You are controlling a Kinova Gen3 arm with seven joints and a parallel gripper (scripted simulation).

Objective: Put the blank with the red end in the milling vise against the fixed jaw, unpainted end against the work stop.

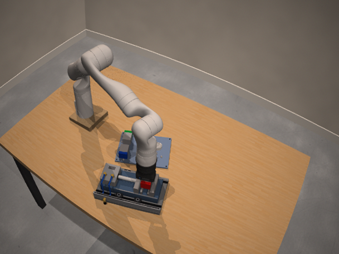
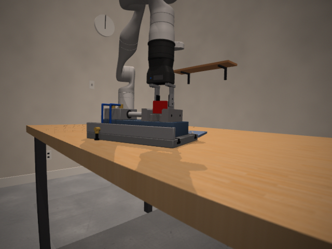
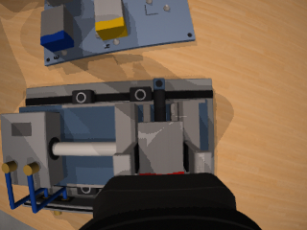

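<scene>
My hand is 2 cm above the red-ended blank. The rest, counted from my hand: fixed jaw 4 cm below, 3 cm ahead; then moving jaw 4 cm below, 4 cm behind, 1 cm to the right; then work stop 5 cm to the left, 3 cm below, 1 cm behind.
</scene>
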